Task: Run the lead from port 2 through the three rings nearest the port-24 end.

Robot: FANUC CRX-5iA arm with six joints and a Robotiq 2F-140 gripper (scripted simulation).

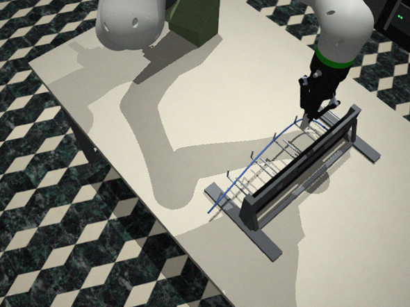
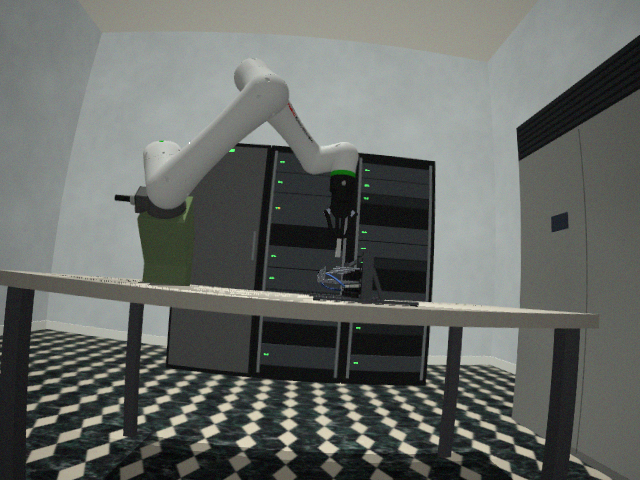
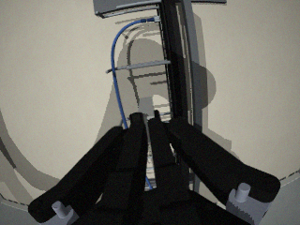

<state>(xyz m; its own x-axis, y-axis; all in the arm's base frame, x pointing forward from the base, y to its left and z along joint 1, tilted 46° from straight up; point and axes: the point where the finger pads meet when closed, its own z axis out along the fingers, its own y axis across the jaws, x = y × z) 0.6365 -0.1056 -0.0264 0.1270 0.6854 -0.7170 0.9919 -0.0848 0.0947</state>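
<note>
Right now my hand is 110 mm above the dark grey rack, 60 mm to the left of it and 50 mm short of it.
</note>
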